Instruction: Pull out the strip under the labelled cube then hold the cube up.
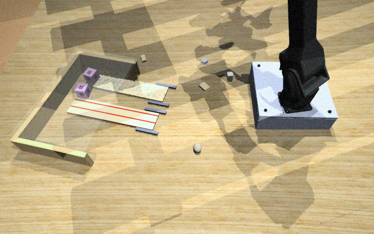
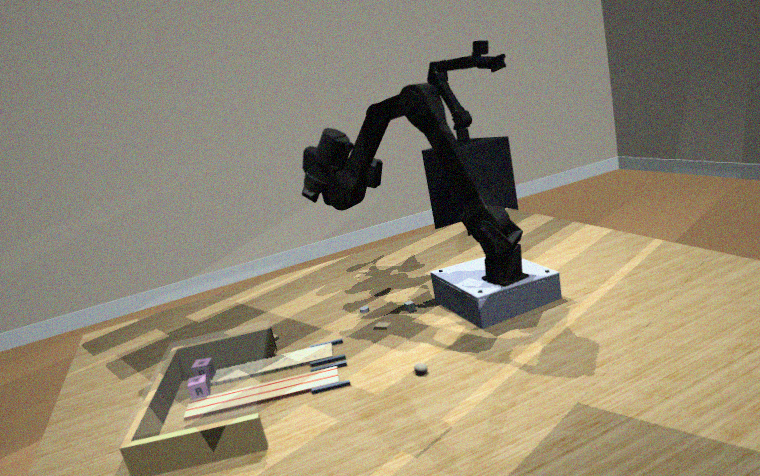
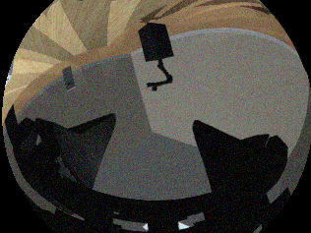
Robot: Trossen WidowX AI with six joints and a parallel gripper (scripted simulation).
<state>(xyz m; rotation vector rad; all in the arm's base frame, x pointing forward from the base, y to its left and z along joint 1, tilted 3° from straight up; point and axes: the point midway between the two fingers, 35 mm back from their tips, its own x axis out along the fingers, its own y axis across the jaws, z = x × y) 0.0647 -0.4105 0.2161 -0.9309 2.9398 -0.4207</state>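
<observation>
My gripper tip is 290 mm above the flat tile, 280 mm to the right of it and 170 mm short of it. The rest, counted from my gripper tip: speckled tan strip: 400 mm ahead, 290 mm below, 230 mm to the left; grey pebble: 480 mm to the left, 290 mm below, 230 mm ahead.
</observation>
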